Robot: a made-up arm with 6 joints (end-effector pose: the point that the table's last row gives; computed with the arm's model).
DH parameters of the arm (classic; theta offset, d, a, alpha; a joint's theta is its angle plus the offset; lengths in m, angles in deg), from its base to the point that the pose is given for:
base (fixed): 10.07 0 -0.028 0
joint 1: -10.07 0.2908 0.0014 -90
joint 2: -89.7 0 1.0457 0
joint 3: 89.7 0.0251 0.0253 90
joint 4: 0 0.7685 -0.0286 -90
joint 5: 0 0.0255 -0.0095 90
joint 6: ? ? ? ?
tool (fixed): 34.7 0.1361 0 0
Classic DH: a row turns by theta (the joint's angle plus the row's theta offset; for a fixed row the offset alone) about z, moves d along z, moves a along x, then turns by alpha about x.
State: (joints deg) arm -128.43 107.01 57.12 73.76 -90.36 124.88
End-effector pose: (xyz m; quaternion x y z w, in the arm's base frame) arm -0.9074 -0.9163 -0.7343 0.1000 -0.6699 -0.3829 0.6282
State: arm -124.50 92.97 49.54 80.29 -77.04 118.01
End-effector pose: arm -1.0163 -1.2148 -0.3732 0.0386 -0.7331 -0.2542 0.6296
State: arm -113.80 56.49 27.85 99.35 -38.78 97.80
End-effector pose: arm -0.8199 -1.5624 0.9401 0.0586 -0.7133 0.2765 0.6414
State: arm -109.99 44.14 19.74 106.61 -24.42 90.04
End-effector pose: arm -0.6192 -1.4297 1.4143 0.1015 -0.5851 0.4692 0.6536
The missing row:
joint 6: -34.7 0 0.0111 0
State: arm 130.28 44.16 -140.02 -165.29 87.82 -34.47
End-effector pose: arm 0.0070 -0.0198 0.8835 0.1404 0.9813 0.1161 0.0620
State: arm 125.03 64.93 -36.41 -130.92 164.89 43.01
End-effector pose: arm -0.7718 1.0512 1.2682 0.3666 0.8654 -0.0834 0.3312
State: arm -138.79 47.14 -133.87 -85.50 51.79 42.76
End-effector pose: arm -0.0051 0.0836 1.1050 -0.2290 -0.6318 -0.6815 0.2899
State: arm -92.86 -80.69 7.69 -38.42 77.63 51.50
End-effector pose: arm 0.0426 1.7486 0.8179 0.1337 -0.2913 -0.4112 0.8533
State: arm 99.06 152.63 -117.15 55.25 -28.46 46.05
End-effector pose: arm -0.1431 0.9411 0.1125 -0.1955 -0.1581 -0.9616 0.1101
